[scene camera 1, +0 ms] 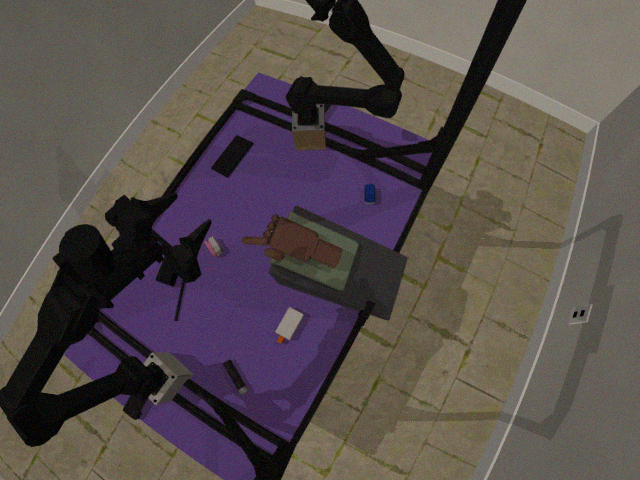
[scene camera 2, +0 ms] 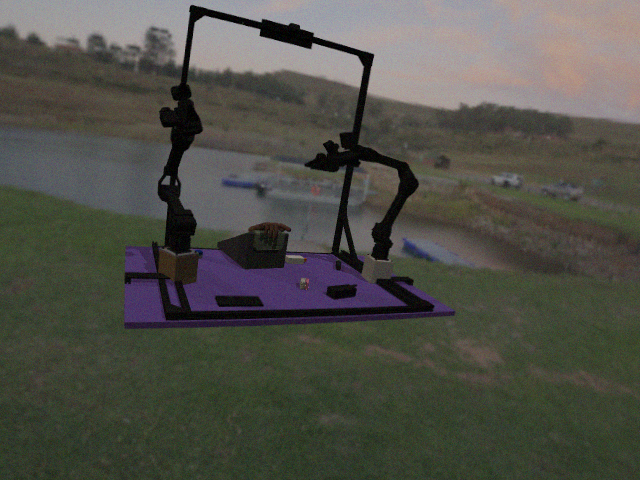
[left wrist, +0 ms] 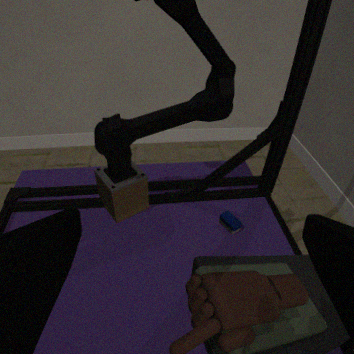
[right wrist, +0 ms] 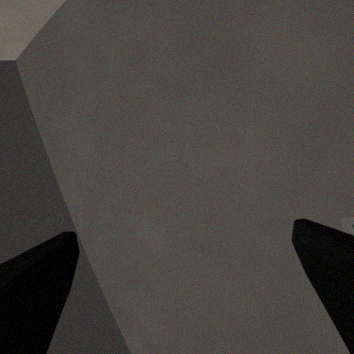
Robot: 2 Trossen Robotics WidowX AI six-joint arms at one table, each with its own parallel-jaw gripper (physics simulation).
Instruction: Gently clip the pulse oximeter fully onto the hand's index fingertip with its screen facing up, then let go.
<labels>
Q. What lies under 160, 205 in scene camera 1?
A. My left gripper.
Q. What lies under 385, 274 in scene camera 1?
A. A dark wedge stand.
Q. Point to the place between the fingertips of my right gripper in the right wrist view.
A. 186, 236
</labels>
